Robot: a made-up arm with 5 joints.
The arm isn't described. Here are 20 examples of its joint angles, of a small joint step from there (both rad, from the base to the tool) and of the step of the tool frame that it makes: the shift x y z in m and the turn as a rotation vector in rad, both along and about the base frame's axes.
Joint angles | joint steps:
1: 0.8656 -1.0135 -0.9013 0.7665 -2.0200 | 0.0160 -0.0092 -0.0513 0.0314 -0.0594
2: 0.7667 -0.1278 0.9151 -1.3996 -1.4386 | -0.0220 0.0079 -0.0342 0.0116 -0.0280
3: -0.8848 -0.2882 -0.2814 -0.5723 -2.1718 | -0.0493 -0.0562 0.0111 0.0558 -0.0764
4: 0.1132 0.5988 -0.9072 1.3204 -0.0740 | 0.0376 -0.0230 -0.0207 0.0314 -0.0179
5: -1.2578 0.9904 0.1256 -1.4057 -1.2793 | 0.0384 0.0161 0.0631 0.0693 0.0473
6: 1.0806 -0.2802 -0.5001 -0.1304 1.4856 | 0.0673 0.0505 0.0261 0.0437 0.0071
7: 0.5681 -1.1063 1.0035 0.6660 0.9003 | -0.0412 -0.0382 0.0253 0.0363 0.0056
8: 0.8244 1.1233 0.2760 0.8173 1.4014 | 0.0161 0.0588 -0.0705 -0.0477 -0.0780
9: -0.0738 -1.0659 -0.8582 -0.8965 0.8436 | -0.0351 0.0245 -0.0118 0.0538 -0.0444
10: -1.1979 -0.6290 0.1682 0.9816 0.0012 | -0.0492 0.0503 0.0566 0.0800 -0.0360
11: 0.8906 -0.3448 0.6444 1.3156 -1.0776 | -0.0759 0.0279 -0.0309 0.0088 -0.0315
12: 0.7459 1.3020 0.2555 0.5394 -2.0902 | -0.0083 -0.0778 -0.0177 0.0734 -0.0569
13: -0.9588 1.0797 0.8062 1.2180 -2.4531 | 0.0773 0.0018 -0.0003 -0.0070 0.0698
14: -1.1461 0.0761 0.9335 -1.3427 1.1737 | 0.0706 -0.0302 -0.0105 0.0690 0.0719
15: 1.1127 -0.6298 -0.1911 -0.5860 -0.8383 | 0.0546 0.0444 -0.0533 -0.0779 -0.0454
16: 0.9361 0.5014 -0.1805 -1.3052 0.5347 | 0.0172 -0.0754 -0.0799 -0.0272 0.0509
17: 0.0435 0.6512 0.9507 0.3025 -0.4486 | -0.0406 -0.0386 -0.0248 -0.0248 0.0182
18: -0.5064 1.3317 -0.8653 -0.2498 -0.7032 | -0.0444 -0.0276 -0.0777 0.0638 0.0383
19: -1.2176 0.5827 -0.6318 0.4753 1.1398 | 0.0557 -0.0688 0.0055 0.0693 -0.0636
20: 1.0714 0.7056 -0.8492 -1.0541 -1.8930 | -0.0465 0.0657 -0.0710 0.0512 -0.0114
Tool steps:
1: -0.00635 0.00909 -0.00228 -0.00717 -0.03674 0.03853
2: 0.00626 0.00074 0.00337 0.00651 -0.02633 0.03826
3: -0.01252 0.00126 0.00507 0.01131 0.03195 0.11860
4: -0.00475 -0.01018 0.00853 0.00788 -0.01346 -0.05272
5: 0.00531 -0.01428 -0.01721 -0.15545 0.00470 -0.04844
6: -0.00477 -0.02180 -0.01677 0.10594 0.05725 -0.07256
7: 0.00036 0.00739 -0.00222 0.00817 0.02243 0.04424
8: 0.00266 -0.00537 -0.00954 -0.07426 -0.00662 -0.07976
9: 0.00709 -0.00531 0.00649 -0.04755 0.06242 0.05049
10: -0.00772 0.00536 -0.02445 -0.16561 0.09148 0.02827
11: 0.01130 0.00372 0.00049 0.00339 0.00494 0.04443
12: 0.01214 -0.00989 0.00726 -0.03559 0.00265 -0.04122
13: -0.00145 -0.00197 -0.00094 0.04663 0.05218 -0.07445
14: 0.01429 -0.00490 0.00159 -0.05568 -0.04864 -0.09311
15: -0.00806 0.00108 0.00390 -0.07657 -0.04120 -0.00948
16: -0.00980 0.00604 0.03585 -0.16206 -0.08730 -0.06200
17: 0.01478 0.00266 0.00021 0.00315 -0.08831 0.05802
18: 0.00064 0.01767 0.02027 -0.01152 -0.05479 0.05184
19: 0.01449 -0.01185 0.01502 0.01594 0.05593 -0.08215
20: 0.01623 0.00077 -0.00750 0.04197 0.01910 0.05701
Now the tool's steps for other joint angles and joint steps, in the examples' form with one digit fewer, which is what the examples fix.
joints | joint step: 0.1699 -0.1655 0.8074 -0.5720 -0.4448 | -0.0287 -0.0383 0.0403 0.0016 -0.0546
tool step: -0.0023 0.0066 -0.0002 0.0544 -0.0049 0.0248
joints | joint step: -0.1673 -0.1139 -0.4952 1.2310 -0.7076 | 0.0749 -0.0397 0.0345 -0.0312 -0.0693
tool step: -0.0027 -0.0178 0.0032 0.0613 -0.0287 -0.1142
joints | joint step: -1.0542 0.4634 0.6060 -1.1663 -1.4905 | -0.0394 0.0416 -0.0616 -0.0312 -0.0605
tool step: -0.0050 0.0110 0.0016 0.0736 0.0284 0.0468
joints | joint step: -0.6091 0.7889 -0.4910 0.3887 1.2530 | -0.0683 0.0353 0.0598 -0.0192 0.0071
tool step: -0.0185 0.0119 -0.0202 -0.0498 0.0576 0.0730
